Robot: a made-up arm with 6 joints.
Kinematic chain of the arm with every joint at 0, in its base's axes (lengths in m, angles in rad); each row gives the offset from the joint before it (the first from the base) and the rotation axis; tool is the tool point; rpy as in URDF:
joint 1: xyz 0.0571 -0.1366 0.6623 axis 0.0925 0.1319 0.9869
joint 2: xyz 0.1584 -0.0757 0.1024 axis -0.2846 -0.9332 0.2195
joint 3: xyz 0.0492 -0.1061 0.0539 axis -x
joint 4: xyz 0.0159 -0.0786 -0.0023 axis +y
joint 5: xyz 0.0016 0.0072 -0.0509 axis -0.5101 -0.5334 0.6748
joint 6: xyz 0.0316 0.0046 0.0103 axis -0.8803 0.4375 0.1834
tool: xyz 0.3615 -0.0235 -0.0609 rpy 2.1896 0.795 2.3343
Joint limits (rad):
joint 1: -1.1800..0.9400
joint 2: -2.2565..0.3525
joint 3: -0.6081..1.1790
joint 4: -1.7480..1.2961
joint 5: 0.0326..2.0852
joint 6: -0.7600..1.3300
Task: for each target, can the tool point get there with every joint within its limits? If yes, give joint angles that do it. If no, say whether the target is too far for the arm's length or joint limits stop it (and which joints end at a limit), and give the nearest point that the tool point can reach.
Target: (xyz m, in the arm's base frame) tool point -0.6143 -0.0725 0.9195
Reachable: no: joint limits stop it (at a limit: joint 1, joint 2, joint 5, joint 6) | nearest point -0.4516 -0.1355 0.8573 | short by 0.185 m
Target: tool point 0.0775 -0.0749 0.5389
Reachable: yes | joints -0.1634 -1.6982 0.9333 0.4422 1.4392 -0.2106
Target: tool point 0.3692 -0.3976 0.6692
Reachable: yes | joints -0.8490 -1.1605 0.6926 -0.9093 1.3044 0.4845
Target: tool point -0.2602 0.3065 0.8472
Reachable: no: joint limits stop it (at a limit: joint 1, joint 2, joint 5, joint 6) | nearest point -0.1998 0.1219 0.8047 | short by 0.199 m
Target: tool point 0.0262 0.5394 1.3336
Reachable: no: too far | nearest point 0.2012 0.1996 1.1019 | short by 0.447 m
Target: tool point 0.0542 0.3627 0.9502
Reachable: no: joint limits stop it (at a limit: joint 1, joint 2, joint 3) | nearest point 0.1444 0.2230 0.9345 | short by 0.167 m
